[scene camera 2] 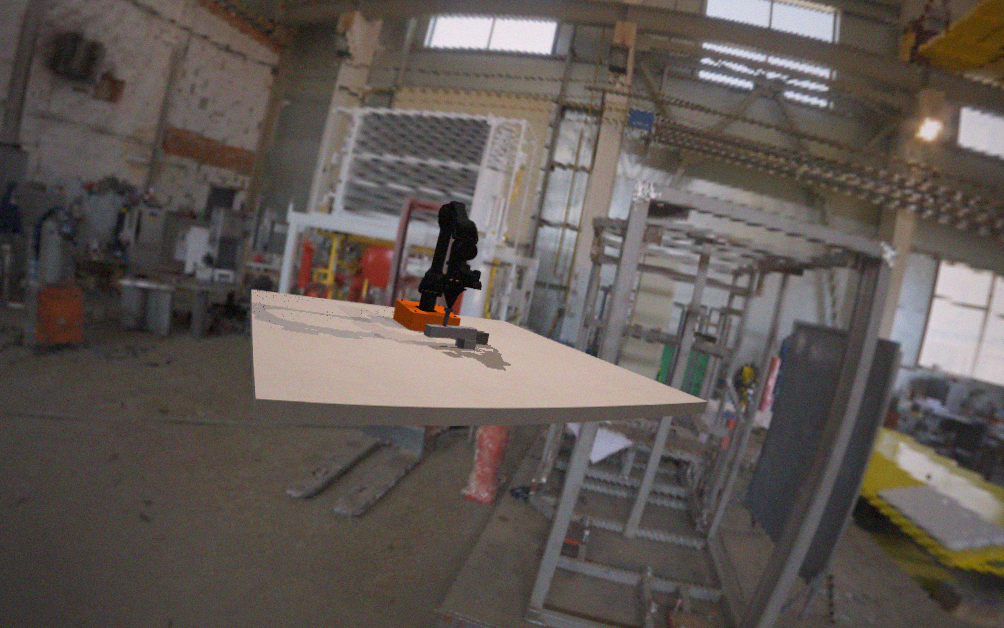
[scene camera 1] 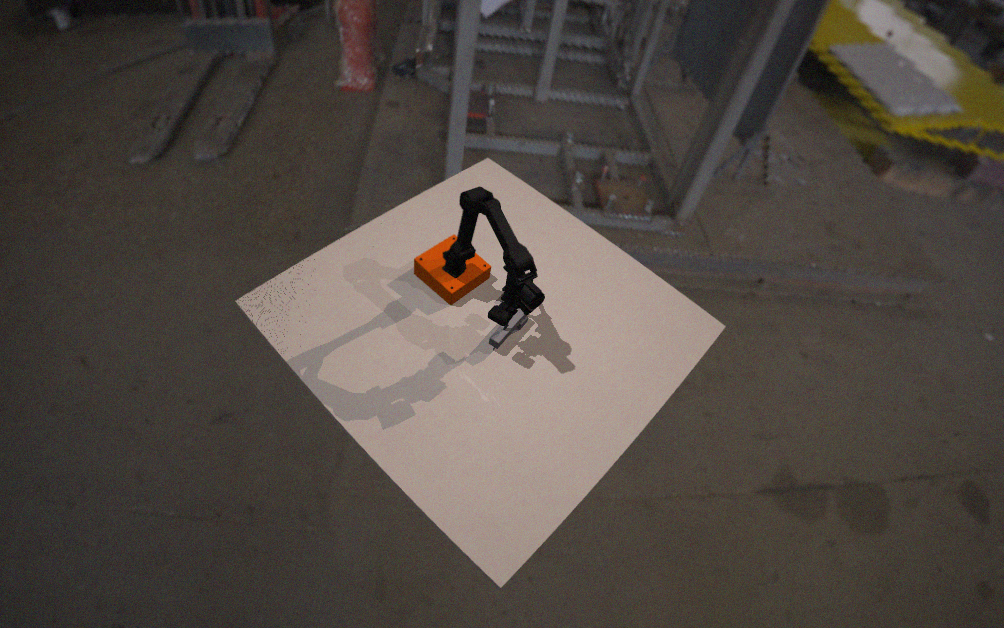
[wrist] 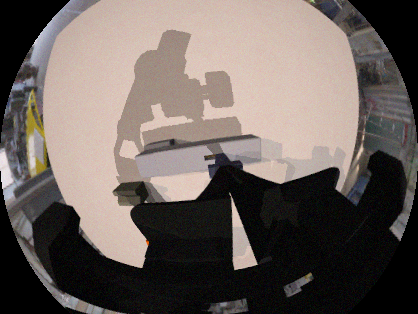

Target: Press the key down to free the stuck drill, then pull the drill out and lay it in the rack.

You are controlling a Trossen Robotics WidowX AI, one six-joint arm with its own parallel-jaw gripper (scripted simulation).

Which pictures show my gripper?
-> Scene camera 2, scene camera 1 and the wrist view: all of them.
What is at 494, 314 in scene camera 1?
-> My gripper.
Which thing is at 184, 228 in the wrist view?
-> My gripper.
